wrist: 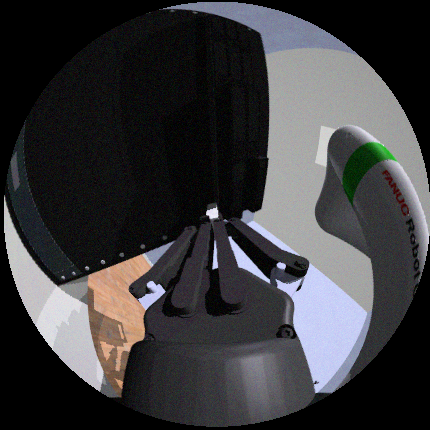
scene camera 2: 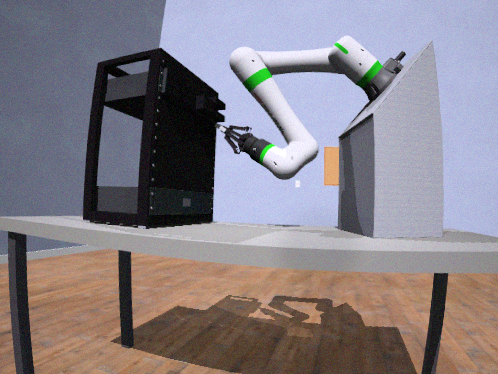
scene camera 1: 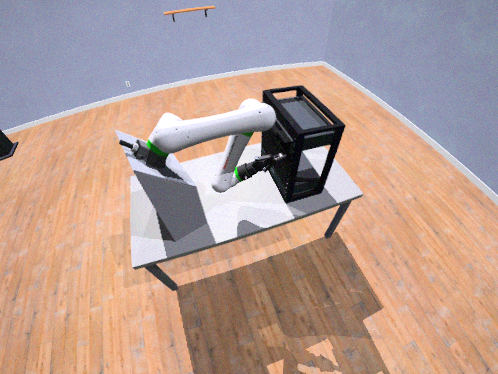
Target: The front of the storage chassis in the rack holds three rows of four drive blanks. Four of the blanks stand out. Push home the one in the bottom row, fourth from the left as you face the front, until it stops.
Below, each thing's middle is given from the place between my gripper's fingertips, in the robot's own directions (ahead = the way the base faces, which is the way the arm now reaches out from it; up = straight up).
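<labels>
The black rack (scene camera 2: 179, 111) is 0.13 m below my hand, and it's 0.17 m ahead of it and 0.17 m to the left of it.
</labels>
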